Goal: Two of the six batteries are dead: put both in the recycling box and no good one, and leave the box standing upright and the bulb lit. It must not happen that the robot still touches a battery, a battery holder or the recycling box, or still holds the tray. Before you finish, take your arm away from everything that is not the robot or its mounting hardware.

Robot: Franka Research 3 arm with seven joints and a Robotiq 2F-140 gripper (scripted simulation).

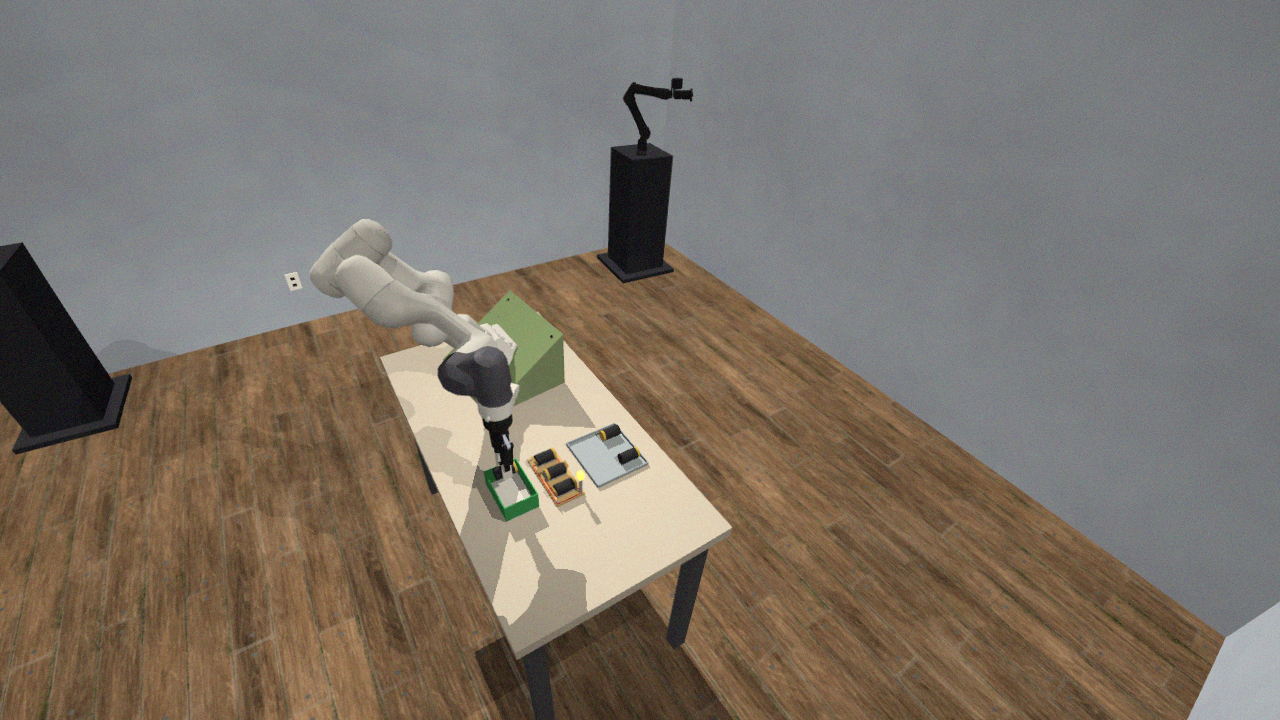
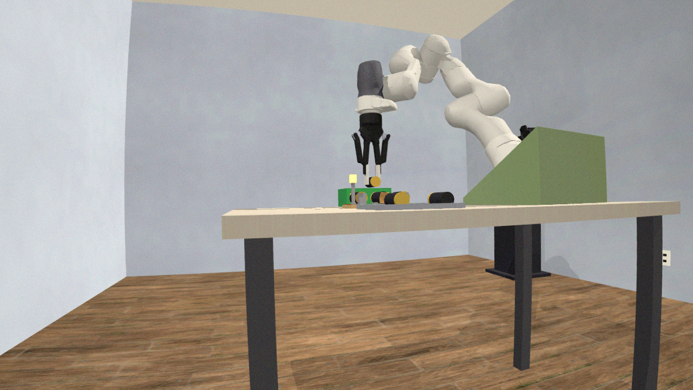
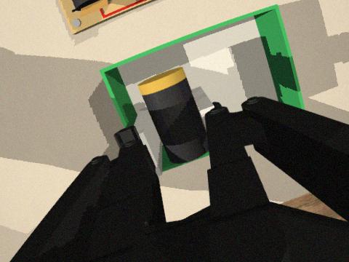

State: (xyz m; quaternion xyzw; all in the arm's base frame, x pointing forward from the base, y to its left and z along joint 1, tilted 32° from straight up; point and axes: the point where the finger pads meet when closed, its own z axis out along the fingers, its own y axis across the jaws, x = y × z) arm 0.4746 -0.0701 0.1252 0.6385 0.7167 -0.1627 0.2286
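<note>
Right now the green recycling box is 9 cm below my hand and 3 cm ahead of it. The rest, counted from my hand: battery holder 14 cm to the left, 10 cm below, 2 cm ahead; grey tray 32 cm to the left, 10 cm below, 1 cm ahead; bulb post 18 cm to the left, 11 cm ahead, 7 cm below.
</note>
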